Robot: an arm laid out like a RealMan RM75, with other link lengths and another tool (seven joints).
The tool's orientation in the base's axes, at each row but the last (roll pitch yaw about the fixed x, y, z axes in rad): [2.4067, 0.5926, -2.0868]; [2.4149, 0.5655, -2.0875]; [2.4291, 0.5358, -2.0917]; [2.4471, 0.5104, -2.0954]
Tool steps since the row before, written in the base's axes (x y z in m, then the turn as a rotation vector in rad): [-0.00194, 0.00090, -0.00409, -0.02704, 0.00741, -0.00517]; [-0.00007, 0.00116, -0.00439, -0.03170, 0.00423, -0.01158]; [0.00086, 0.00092, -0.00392, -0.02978, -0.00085, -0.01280]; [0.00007, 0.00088, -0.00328, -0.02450, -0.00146, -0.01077]
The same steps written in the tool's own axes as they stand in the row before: [0.00243, -0.00063, 0.00387, 0.00861, 0.01987, 0.01855]; [0.00153, -0.00234, 0.00358, 0.01632, 0.01993, 0.02221]; [0.00095, -0.00283, 0.00284, 0.01991, 0.01722, 0.01893]; [0.00091, -0.00179, 0.00274, 0.01707, 0.01395, 0.01524]
